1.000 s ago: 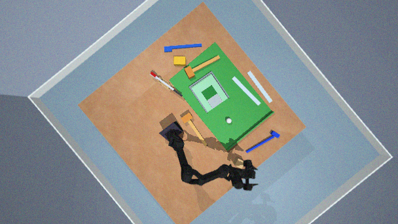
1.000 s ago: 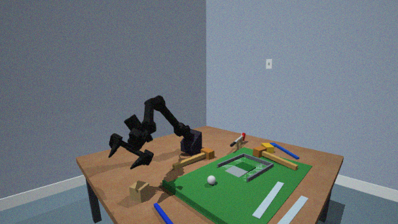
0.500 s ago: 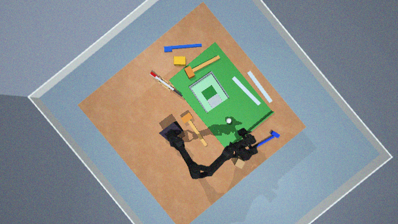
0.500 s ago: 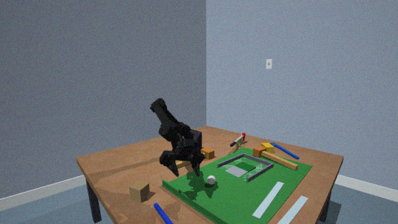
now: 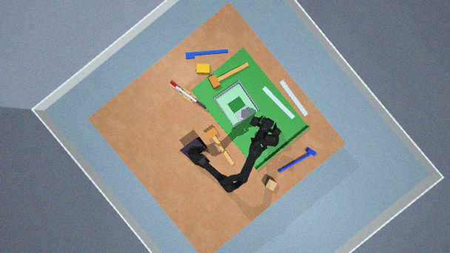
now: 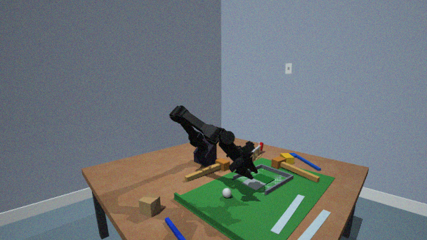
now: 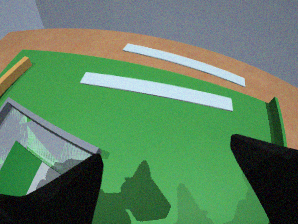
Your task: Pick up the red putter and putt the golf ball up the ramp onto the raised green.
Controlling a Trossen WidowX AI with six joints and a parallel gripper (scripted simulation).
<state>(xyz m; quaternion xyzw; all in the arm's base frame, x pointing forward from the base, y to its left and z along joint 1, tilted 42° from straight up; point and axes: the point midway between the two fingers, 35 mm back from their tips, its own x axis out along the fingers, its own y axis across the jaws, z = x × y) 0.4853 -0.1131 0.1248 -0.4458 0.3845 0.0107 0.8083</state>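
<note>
Right now the red putter is 47 cm to the left of my gripper tip, 31 cm behind it and 7 cm below it. The rest, counted from my gripper tip: white golf ball: 11 cm behind, 10 cm below, 6 cm to the right; blue mallet: 36 cm to the right, 11 cm below, 1 cm behind; green mat: 13 cm to the left, 12 cm below, 3 cm behind.
</note>
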